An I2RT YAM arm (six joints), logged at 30 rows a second.
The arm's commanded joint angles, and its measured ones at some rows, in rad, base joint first. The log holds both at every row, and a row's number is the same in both.
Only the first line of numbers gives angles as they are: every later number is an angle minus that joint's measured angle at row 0.
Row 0, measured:
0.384, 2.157, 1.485, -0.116, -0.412, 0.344
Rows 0 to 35, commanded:
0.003, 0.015, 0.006, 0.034, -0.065, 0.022
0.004, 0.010, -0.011, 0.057, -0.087, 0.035
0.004, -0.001, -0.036, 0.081, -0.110, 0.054
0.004, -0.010, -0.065, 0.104, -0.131, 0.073
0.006, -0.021, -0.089, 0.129, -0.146, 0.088
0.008, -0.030, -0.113, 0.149, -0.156, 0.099
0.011, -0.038, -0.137, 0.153, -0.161, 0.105
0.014, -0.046, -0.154, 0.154, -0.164, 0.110
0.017, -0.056, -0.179, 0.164, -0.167, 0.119
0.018, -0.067, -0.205, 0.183, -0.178, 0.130
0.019, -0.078, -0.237, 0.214, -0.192, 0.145
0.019, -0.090, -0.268, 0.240, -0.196, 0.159
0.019, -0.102, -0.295, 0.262, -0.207, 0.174
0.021, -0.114, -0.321, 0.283, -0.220, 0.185
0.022, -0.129, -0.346, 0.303, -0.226, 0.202
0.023, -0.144, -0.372, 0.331, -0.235, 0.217
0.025, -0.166, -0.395, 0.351, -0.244, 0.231
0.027, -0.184, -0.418, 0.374, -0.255, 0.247
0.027, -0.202, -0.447, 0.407, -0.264, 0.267
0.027, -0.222, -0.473, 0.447, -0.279, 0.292
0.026, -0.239, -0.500, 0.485, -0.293, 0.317
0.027, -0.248, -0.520, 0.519, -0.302, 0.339
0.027, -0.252, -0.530, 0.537, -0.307, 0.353
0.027, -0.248, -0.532, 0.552, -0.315, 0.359
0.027, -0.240, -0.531, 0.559, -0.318, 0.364
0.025, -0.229, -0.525, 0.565, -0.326, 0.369
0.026, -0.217, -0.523, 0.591, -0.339, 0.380
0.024, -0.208, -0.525, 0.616, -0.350, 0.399
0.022, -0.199, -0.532, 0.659, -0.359, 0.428
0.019, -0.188, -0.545, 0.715, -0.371, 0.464
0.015, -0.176, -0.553, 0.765, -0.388, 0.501
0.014, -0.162, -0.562, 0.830, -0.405, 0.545
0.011, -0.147, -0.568, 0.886, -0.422, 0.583
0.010, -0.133, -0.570, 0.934, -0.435, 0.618
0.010, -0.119, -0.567, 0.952, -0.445, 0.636
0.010, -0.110, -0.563, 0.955, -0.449, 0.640
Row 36, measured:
0.017, -0.158, -0.559, 0.741, -0.378, 0.519
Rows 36 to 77, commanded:
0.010, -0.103, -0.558, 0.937, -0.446, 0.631
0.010, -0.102, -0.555, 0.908, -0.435, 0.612
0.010, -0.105, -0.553, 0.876, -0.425, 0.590
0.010, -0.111, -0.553, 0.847, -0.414, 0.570
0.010, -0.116, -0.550, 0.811, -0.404, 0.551
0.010, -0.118, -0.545, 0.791, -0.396, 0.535
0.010, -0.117, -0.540, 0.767, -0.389, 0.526
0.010, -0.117, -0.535, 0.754, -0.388, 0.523
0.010, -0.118, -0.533, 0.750, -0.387, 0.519
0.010, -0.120, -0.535, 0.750, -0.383, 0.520
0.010, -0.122, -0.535, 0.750, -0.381, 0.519
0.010, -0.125, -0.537, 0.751, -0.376, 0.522
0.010, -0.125, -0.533, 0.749, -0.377, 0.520
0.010, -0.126, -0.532, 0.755, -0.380, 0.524
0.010, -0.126, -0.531, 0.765, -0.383, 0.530
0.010, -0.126, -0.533, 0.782, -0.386, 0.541
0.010, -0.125, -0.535, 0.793, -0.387, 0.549
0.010, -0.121, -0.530, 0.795, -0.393, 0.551
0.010, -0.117, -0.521, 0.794, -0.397, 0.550
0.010, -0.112, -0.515, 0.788, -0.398, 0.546
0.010, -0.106, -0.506, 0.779, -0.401, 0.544
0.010, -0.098, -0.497, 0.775, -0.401, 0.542
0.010, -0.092, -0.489, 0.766, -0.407, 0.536
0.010, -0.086, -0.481, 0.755, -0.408, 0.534
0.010, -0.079, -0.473, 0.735, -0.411, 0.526
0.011, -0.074, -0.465, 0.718, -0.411, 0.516
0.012, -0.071, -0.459, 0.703, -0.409, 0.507
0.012, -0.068, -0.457, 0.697, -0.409, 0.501
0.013, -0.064, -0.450, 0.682, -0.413, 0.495
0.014, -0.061, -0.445, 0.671, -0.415, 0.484
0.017, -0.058, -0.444, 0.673, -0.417, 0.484
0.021, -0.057, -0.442, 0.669, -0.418, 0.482
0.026, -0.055, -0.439, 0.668, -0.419, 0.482
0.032, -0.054, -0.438, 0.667, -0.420, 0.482
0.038, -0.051, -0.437, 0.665, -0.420, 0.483
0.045, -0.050, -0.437, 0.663, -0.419, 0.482
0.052, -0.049, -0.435, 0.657, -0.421, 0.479
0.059, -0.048, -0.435, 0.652, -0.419, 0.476
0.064, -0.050, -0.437, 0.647, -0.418, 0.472
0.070, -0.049, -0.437, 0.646, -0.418, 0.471
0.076, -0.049, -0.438, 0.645, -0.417, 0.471
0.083, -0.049, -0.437, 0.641, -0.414, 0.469
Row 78, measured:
0.047, -0.073, -0.455, 0.681, -0.424, 0.511
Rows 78 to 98, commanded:
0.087, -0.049, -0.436, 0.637, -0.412, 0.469
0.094, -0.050, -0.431, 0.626, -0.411, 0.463
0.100, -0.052, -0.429, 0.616, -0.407, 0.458
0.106, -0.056, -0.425, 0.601, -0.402, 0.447
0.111, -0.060, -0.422, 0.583, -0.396, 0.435
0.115, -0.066, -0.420, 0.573, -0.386, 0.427
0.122, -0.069, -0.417, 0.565, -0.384, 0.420
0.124, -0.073, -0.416, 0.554, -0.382, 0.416
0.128, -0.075, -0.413, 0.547, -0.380, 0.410
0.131, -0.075, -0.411, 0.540, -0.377, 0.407
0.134, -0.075, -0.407, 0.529, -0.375, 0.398
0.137, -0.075, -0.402, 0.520, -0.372, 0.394
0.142, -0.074, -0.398, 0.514, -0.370, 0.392
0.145, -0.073, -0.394, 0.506, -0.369, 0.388
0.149, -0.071, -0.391, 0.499, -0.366, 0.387
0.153, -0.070, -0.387, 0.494, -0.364, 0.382
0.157, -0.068, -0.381, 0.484, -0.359, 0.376
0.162, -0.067, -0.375, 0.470, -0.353, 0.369
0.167, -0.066, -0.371, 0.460, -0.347, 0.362
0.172, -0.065, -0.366, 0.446, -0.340, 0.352
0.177, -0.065, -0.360, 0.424, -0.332, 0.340
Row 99, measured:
0.141, -0.073, -0.386, 0.541, -0.397, 0.415
